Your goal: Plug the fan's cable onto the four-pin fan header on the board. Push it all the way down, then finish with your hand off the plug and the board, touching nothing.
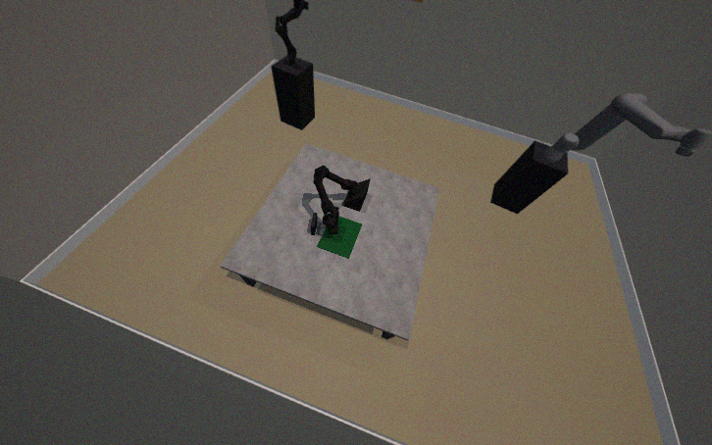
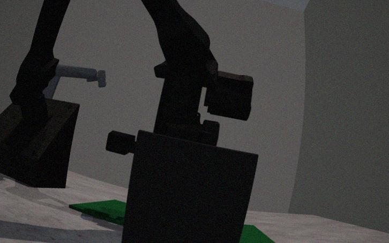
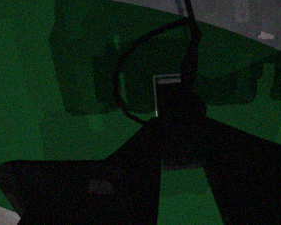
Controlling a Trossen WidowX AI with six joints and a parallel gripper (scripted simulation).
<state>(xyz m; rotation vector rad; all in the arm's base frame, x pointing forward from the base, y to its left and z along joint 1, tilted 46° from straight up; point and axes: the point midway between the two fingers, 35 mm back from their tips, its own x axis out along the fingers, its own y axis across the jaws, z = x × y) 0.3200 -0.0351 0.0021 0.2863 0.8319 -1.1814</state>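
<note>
Right now the fan header is 30 mm below my gripper tip. Round my gripper tip: green board 20 mm ahead, 70 mm to the left, 40 mm below; then fan 60 mm ahead, 120 mm to the right, 30 mm above; then dark fan plug 10 mm above.
</note>
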